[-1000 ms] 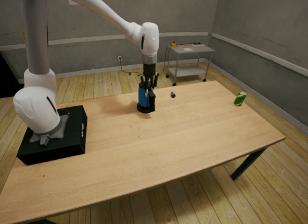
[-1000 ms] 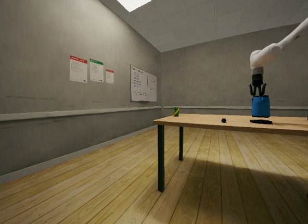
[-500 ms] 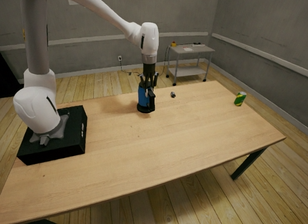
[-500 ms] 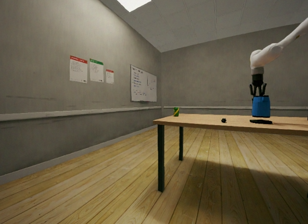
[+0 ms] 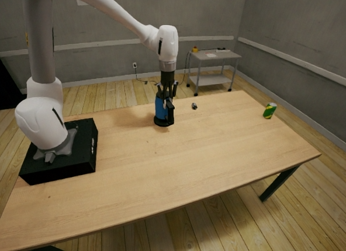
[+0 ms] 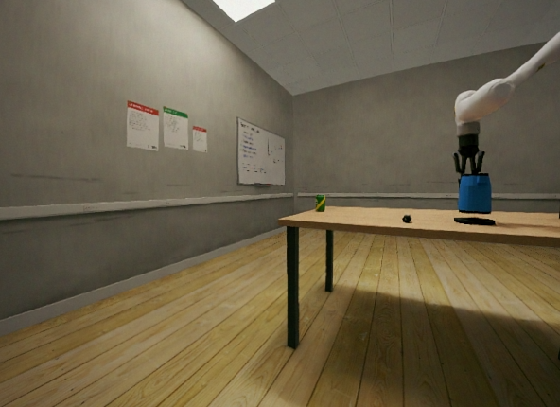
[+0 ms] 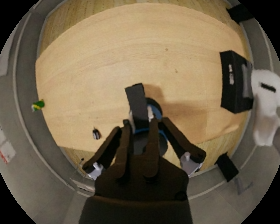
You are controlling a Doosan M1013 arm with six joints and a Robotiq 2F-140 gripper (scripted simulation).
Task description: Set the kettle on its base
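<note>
Right now the blue kettle is 50 mm below my hand, 30 mm to the left of it and 10 mm behind it. From my hand the other things lie so: black round base (180 mm below, 70 mm to the left, 10 mm behind).
</note>
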